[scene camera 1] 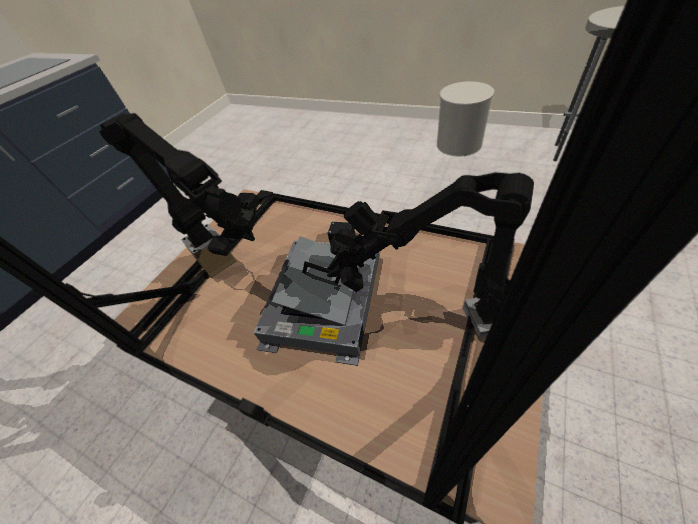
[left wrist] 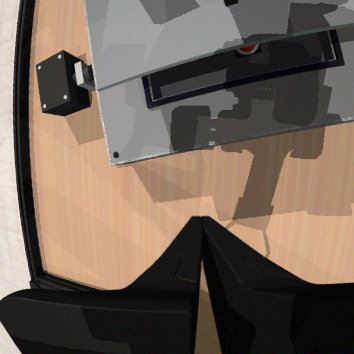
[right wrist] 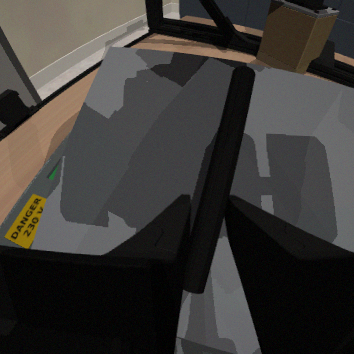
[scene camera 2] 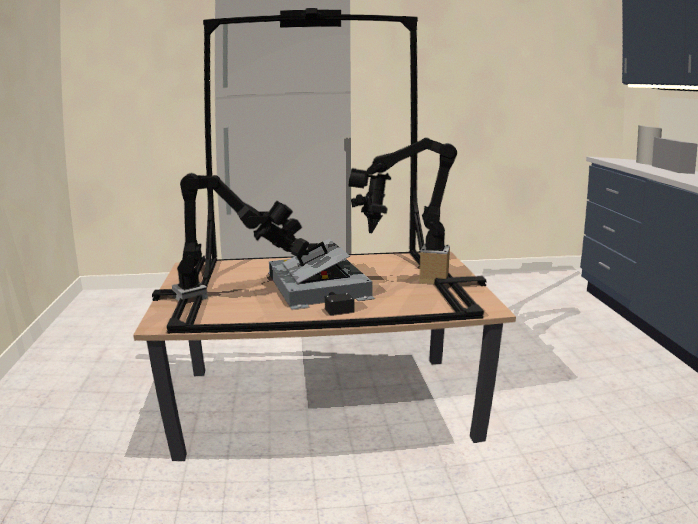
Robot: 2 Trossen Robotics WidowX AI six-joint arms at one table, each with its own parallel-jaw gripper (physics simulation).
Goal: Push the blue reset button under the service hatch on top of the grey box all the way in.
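The grey box (scene camera 1: 294,340) (scene camera 2: 327,292) (left wrist: 131,134) sits mid-table. Its hatch (scene camera 1: 315,300) (scene camera 2: 339,256) (left wrist: 125,47) (right wrist: 160,115) is tilted partly open, low over the recess. The blue button does not show in any view. A red button (scene camera 2: 323,272) (left wrist: 247,48) shows under the hatch edge. My right gripper (scene camera 1: 338,271) (scene camera 2: 308,254) (right wrist: 206,203) is shut on the hatch's black handle (right wrist: 222,155), above the hatch. My left gripper (scene camera 1: 251,237) (scene camera 2: 371,230) (left wrist: 199,223) is shut and empty, raised in the air beside the box, apart from it.
A small black block (scene camera 2: 339,305) (left wrist: 63,82) stands on the table (scene camera 2: 248,313) beside the box. The left arm stands on a wooden block (scene camera 2: 434,266) (right wrist: 296,37). Black frame rails (scene camera 2: 327,326) border the table. A yellow label (scene camera 1: 329,333) (right wrist: 26,221) is on the box top.
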